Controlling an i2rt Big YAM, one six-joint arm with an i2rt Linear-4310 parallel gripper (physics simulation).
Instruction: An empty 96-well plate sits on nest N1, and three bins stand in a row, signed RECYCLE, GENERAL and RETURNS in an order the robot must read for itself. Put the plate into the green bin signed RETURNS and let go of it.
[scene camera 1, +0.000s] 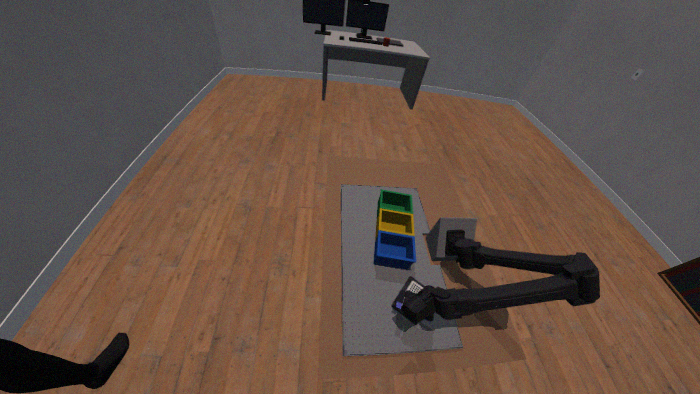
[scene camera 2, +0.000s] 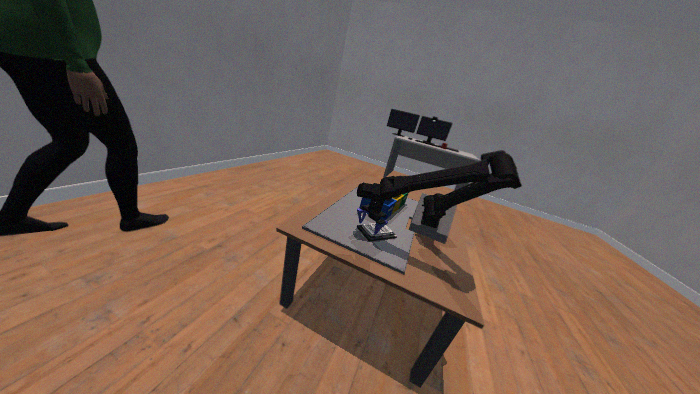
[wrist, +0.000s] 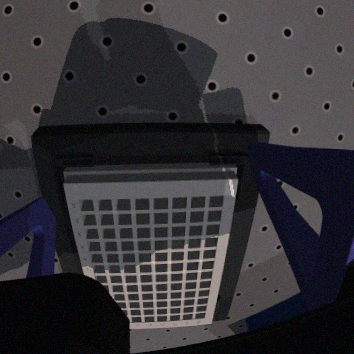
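Where they show: gripper, fingertip midpoint: (scene camera 2: 367, 228) (wrist: 142, 183); arm's base, origin of the base link: (scene camera 1: 454, 242) (scene camera 2: 431, 216).
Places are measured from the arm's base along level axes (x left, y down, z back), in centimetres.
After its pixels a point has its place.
The white 96-well plate (scene camera 1: 414, 286) @[y 6.6, x 17.2, z -22.4 cm] (scene camera 2: 386, 231) @[y 6.8, x 21.3, z -19.2 cm] (wrist: 170, 250) @[y 6.5, x 22.6, z -25.6 cm] sits in the black nest (wrist: 150, 142) @[y 7.8, x 27.5, z -28.8 cm] on the grey board. My gripper (scene camera 2: 370, 226) @[y 5.9, x 27.0, z -27.7 cm] (wrist: 142, 183) @[y 5.9, x 27.0, z -27.7 cm] is open and empty, above the plate, with one violet finger out to each side of it in the wrist view. In scene camera 1 the wrist hides part of the plate and most of the fingers. The green bin (scene camera 1: 396, 202) @[y 6.0, x -28.8, z -20.8 cm] (scene camera 2: 403, 201) @[y 5.3, x -22.0, z -16.1 cm] stands at the far end of the bin row. No sign can be read in these views.
The yellow bin (scene camera 1: 396, 223) @[y 7.5, x -15.9, z -23.3 cm] stands between the green bin and the blue bin (scene camera 1: 395, 250) @[y 8.4, x -1.0, z -26.7 cm], which is nearest the plate. The perforated grey board (scene camera 1: 362, 310) @[y 9.0, x 24.8, z -45.7 cm] (scene camera 2: 340, 235) @[y 9.1, x 35.7, z -37.4 cm] lies on a wooden table (scene camera 2: 450, 300) @[y 10.3, x 45.4, z 10.3 cm]. A person's legs (scene camera 2: 122, 150) show at the left.
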